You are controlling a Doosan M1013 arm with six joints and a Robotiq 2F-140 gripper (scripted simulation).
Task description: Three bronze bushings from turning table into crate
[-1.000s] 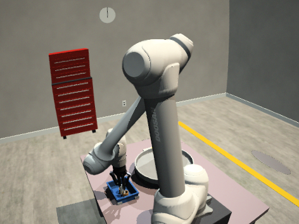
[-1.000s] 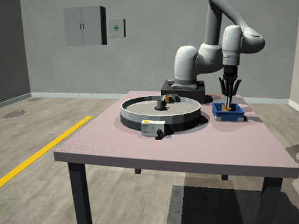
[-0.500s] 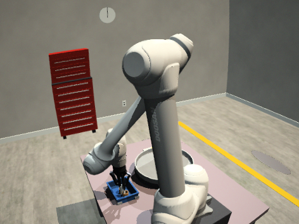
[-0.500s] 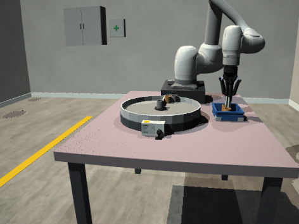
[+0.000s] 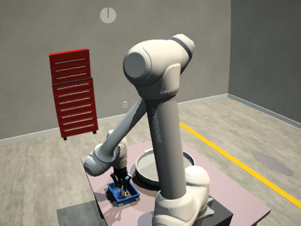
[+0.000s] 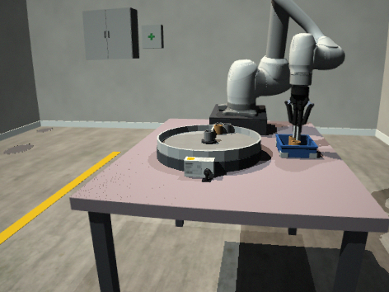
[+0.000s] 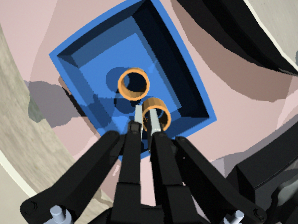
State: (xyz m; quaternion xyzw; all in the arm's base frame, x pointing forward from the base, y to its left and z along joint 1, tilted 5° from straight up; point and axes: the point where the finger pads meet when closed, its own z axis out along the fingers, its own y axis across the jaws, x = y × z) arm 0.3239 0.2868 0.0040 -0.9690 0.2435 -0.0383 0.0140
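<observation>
Now: the blue crate 4 cm ahead of my hand, 1 cm to the right of it and 5 cm below it.
</observation>
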